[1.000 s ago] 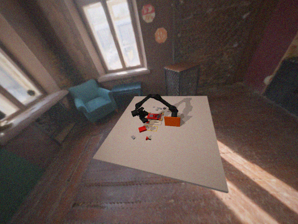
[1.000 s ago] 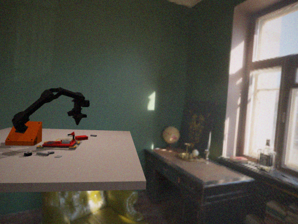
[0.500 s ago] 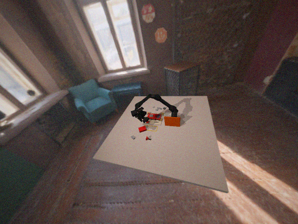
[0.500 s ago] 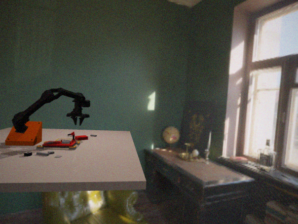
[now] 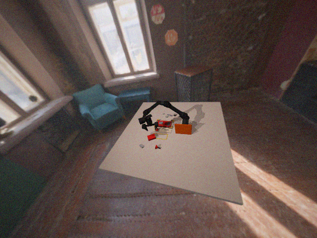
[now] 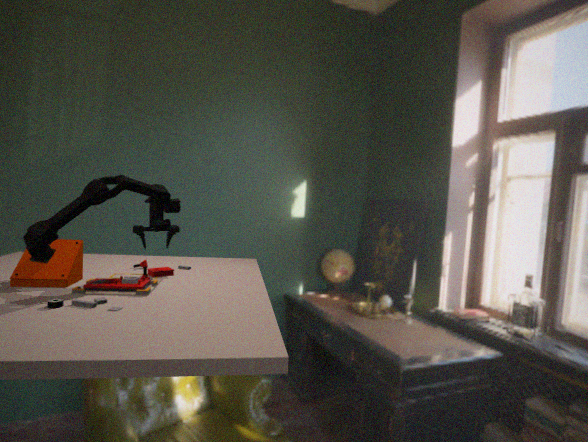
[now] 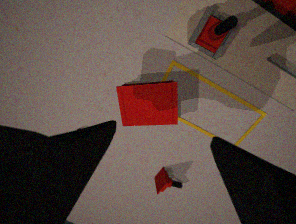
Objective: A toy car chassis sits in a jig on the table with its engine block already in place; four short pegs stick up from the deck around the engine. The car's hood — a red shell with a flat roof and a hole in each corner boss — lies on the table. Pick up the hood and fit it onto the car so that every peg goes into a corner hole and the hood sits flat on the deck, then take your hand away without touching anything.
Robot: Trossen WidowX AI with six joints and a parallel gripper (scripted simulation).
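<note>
The red hood is 20 mm ahead of my gripper tip, 20 mm to the left of it and 100 mm below it. Also, from my gripper tip: black wheel 150 mm behind, 460 mm to the right, 110 mm below.
</note>
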